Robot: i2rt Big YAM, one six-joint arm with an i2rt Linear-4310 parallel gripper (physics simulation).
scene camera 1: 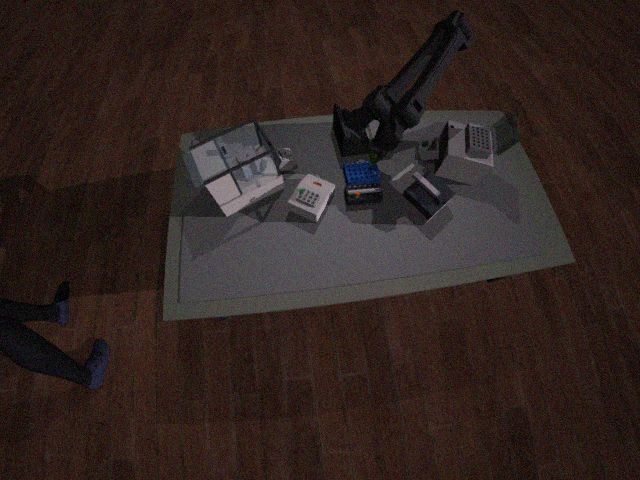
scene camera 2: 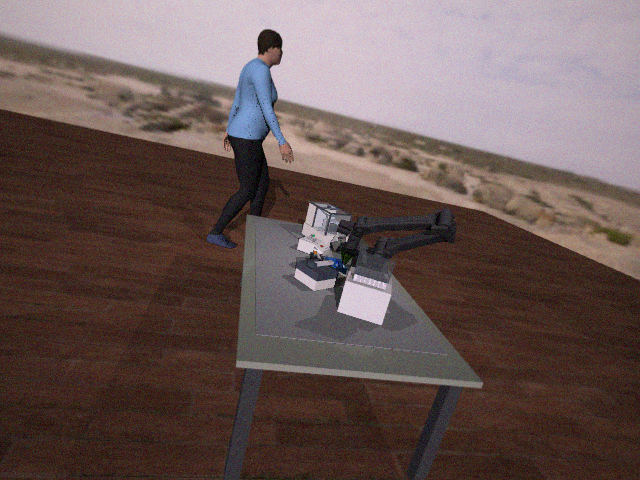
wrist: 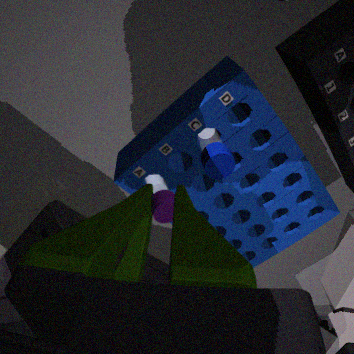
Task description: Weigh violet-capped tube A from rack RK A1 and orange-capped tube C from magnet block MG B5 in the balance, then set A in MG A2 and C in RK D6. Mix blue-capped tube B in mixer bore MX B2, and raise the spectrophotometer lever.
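Places are measured from the arm's base along level axes (x back, y right, z up), in millimetres.
Where they show: gripper, fingertip midpoint: (scene camera 1: 373,162) (scene camera 2: 343,264) (wrist: 165,194); arm's base, link origin: (scene camera 1: 353,124).
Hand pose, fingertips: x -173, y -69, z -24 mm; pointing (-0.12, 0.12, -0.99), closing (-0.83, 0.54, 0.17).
Each offset is from my fingertips to the top centre of the thing. "*": to the spot under its first point.
In the wrist view my gripper (wrist: 165,194) has its green fingers shut on the violet-capped tube {dz +12, dx +5, dy +0 mm} (wrist: 163,207), which stands in the A-row corner hole of the blue rack {dz -13, dx -30, dy +42 mm} (wrist: 168,119). The blue-capped tube {dz +12, dx -32, dy -7 mm} (wrist: 219,159) stands upright in row C of the same rack. In scene camera 1 the gripper (scene camera 1: 372,154) reaches down at the far edge of the rack (scene camera 1: 361,172). Just in front lies the dark magnet block {dz +5, dx -126, dy +43 mm} (scene camera 1: 364,197) (wrist: 330,53), with an orange cap {dz +13, dx -144, dy +69 mm} (scene camera 1: 355,191) showing on it. The glass-walled balance {* dz +165, dx -136, dy +461 mm} (scene camera 1: 234,165) stands at the table's left.
A white keypad device {dz +27, dx -141, dy +228 mm} (scene camera 1: 310,196) sits between the balance and the rack. A dark box with a white bar {dz +59, dx -117, dy -167 mm} (scene camera 1: 428,195) and a white block with a bore grid {* dz +127, dx +29, dy -376 mm} (scene camera 1: 478,140) stand to the right. A person (scene camera 2: 252,129) (scene camera 1: 51,335) walks beside the table's far end.
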